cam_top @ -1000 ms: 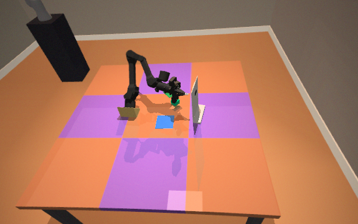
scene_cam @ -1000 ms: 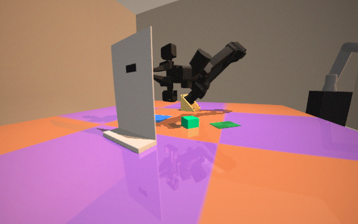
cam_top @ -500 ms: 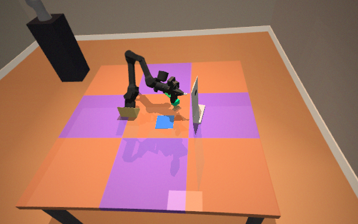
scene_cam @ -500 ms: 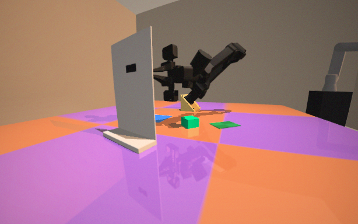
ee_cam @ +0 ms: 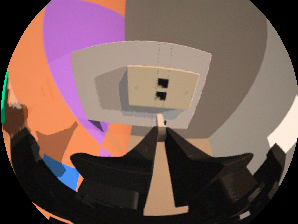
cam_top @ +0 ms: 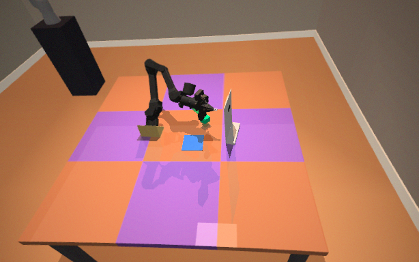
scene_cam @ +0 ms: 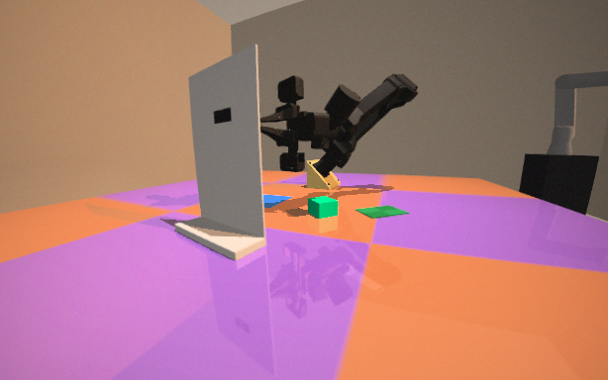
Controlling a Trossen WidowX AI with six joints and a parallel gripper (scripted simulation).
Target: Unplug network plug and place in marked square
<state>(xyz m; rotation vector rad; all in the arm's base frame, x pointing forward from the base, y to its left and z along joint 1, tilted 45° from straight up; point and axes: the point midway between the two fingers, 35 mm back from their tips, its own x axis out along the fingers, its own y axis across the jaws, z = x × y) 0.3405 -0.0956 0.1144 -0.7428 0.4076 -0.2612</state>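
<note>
My gripper tip is now 18 cm above the blue square, 13 cm past it and 8 cm to the left of it. From my gripper tip the other things lie so: upright grey panel: 9 cm ahead, 6 cm below; then network plug: 1 cm ahead; then green cube: 17 cm below, 11 cm to the left, 7 cm behind.
</note>
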